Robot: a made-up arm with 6 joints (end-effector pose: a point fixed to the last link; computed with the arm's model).
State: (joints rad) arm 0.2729 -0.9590 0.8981 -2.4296 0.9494 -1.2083
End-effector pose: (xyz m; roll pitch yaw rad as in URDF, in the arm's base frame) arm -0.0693 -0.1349 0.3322 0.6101 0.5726 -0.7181
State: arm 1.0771 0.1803 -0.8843 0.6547 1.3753 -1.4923
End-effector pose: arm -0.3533 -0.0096 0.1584 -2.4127 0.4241 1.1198
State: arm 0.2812 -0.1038 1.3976 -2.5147 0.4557 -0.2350
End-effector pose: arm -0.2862 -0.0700 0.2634 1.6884 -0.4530 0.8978
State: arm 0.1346 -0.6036 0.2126 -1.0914 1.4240 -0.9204
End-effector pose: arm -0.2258 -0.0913 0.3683 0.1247 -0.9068 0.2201
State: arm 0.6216 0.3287 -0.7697 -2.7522 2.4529 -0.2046
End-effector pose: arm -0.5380 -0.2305 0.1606 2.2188 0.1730 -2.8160
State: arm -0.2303 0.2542 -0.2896 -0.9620 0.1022 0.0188
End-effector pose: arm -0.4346 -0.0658 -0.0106 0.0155 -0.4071 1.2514
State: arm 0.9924 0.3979 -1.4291 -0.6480 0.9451 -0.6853
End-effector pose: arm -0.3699 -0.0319 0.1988 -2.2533 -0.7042 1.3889
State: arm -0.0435 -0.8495 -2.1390 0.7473 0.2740 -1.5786
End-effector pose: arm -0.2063 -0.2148 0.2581 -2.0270 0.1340 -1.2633
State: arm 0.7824 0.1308 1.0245 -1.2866 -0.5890 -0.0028
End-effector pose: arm -0.4638 -0.0240 0.2451 1.8945 0.2725 2.7985
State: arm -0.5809 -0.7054 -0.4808 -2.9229 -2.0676 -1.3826
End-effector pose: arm -0.3125 -0.3432 0.1509 1.5013 -0.9408 0.7034
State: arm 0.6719 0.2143 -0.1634 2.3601 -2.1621 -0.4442
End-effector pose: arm -0.4798 -0.2191 0.1557 -0.0281 -0.4127 3.1004
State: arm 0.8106 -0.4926 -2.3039 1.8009 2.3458 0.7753
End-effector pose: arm -0.4126 -0.0013 0.1933 -3.0925 1.0230 -2.6415
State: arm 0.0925 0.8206 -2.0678 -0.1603 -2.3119 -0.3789
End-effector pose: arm -0.3285 -0.1176 -0.0850 1.9210 -0.2063 0.7747
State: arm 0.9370 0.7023 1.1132 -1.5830 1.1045 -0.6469
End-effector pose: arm -0.4063 -0.0868 0.1199 -0.1899 -0.2003 1.7737
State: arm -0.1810 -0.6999 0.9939 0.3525 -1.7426 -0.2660
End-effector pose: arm -0.3587 -0.2637 0.2662 2.7350 0.3047 -2.1005
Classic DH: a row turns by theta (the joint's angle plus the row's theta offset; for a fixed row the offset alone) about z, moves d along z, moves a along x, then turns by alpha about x. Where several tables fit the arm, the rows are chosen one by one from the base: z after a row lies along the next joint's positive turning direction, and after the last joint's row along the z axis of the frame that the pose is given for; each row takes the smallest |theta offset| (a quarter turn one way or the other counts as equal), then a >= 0, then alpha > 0; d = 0 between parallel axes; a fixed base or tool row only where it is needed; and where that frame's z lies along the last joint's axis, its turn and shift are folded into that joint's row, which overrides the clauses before.
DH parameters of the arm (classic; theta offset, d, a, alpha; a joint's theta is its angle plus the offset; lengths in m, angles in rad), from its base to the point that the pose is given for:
base (fixed): 1.4381 -0.0015 0.0084 -1.5456
joint 1: -1.5674 0.0649 0.0078 1.7035
joint 2: -1.3334 0.2217 -0.3105 -1.8837
joint 3: -1.5377 0.145 0.0331 1.341
joint 4: -1.1795 -0.012 -0.0392 -2.0576
joint 5: 1.1091 -0.0894 -0.0354 -2.335
joint 6: -0.0386 0.0713 0.0521 0.7032
tool (fixed): 1.0247 -0.0962 0 0

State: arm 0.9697 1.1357 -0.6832 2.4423 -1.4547 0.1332
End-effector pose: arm -0.2851 -0.4462 -0.0407 -0.0178 0.2615 -2.2881
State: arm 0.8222 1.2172 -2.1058 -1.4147 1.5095 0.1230
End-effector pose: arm -0.3872 -0.2718 -0.0226 2.6327 -0.1565 2.8197
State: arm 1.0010 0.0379 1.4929 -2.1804 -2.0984 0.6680
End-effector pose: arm -0.2340 0.1086 0.2996 -1.7302 -0.6716 1.3827
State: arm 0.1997 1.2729 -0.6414 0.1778 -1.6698 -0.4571
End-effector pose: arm -0.2045 -0.1514 -0.3025 0.1597 0.7705 -0.0040
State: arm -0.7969 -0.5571 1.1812 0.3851 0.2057 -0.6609
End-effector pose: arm -0.3957 -0.2429 -0.0182 -0.6353 0.2202 2.3154
